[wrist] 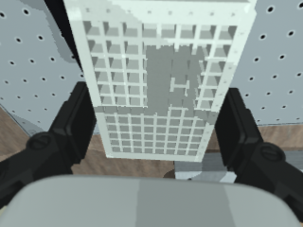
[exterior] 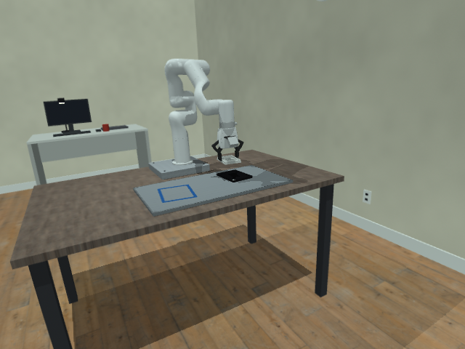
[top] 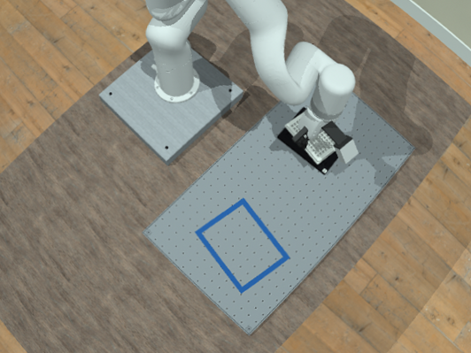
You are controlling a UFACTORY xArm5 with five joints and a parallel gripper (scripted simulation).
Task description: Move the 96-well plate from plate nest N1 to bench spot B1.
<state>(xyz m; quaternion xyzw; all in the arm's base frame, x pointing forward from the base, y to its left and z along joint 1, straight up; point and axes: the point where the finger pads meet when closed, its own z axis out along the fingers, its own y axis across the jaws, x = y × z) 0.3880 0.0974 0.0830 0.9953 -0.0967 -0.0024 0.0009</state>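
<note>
Now: hand 3 cm to the right of the black plate nest N1 and 10 cm above it. Round my hand: white 96-well plate: 1 cm below.
</note>
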